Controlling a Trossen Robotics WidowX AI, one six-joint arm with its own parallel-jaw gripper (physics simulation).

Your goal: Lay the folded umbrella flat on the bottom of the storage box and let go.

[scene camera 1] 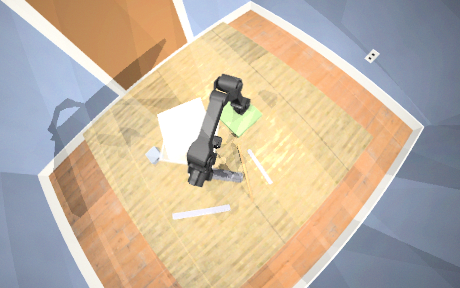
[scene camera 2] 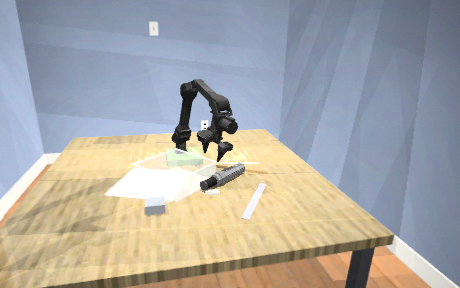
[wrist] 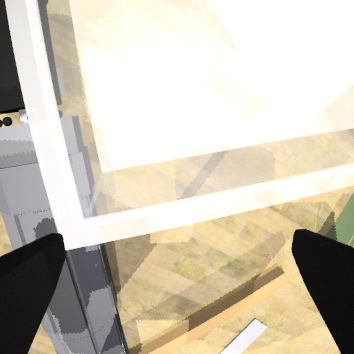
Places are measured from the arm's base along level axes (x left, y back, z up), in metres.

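Where they show: gripper, between the fingertips: (scene camera 2: pixel 211 157) (wrist: pixel 179 243); arm's base, origin of its link: (scene camera 1: pixel 241 108).
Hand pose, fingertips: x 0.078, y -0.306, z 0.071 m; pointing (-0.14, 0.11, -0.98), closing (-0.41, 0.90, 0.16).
Things, the pixels of their top centre, and the offset from my fingertips. "spot": a spot on its surface instead.
- folded umbrella, centre of its top: (wrist: pixel 43 247) (scene camera 2: pixel 224 169) (scene camera 1: pixel 214 173) dx +0.045, dy -0.051, dz -0.047 m
- box, centre of its top: (scene camera 2: pixel 175 162) (scene camera 1: pixel 188 136) dx -0.163, dy +0.003, dz -0.007 m
- grey block, centre of its top: (scene camera 2: pixel 155 201) (scene camera 1: pixel 153 154) dx -0.281, dy -0.196, dz -0.068 m
- orange stick, a spot on its surface: (wrist: pixel 200 317) spot: dx +0.099, dy +0.088, dz -0.099 m
The folded umbrella (scene camera 1: pixel 227 175) (scene camera 2: pixel 225 177) (wrist: pixel 25 185), grey with a black end, lies on the table outside the storage box, along one side of it. The box (scene camera 1: pixel 172 161) (scene camera 2: pixel 200 179) (wrist: pixel 150 218) is clear, with a pale rim and an open top. Its rim crosses over part of the umbrella in the wrist view. My gripper (scene camera 2: pixel 212 155) (wrist: pixel 179 243) is wide open and empty, pointing down above the table near the box's corner. In the wrist view the left finger overlaps the umbrella's body. In scene camera 1 the arm hides part of the box and the umbrella's black end.
A white sheet-like area (scene camera 1: pixel 182 130) (scene camera 2: pixel 145 184) shows at the box. A green block (scene camera 1: pixel 242 120) (wrist: pixel 349 227) is near the arm's base. A grey block (scene camera 1: pixel 153 155) (scene camera 2: pixel 155 205), an orange stick (wrist: pixel 200 317) and white strips (scene camera 1: pixel 201 212) (scene camera 2: pixel 254 201) lie around on the table.
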